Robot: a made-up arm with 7 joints. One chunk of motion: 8 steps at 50 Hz.
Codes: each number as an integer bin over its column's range. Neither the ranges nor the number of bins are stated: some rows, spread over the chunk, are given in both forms.
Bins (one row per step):
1: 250 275 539 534 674 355 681
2: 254 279 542 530 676 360 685
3: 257 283 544 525 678 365 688
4: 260 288 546 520 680 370 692
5: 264 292 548 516 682 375 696
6: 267 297 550 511 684 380 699
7: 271 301 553 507 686 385 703
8: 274 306 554 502 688 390 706
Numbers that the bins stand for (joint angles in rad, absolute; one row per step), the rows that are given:
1: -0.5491 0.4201 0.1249 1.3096 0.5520 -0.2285 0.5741
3: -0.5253 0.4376 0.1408 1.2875 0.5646 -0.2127 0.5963
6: -0.4913 0.4681 0.1597 1.2532 0.5836 -0.1890 0.6311
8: -0.4675 0.4877 0.1724 1.2311 0.5963 -0.1732 0.6532
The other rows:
2: -0.5355 0.4288 0.1344 1.2998 0.5583 -0.2206 0.5868
4: -0.5151 0.4485 0.1471 1.2753 0.5710 -0.2048 0.6089
5: -0.5015 0.4572 0.1534 1.2655 0.5773 -0.1969 0.6216
7: -0.4777 0.4768 0.1692 1.2434 0.5899 -0.1811 0.6437

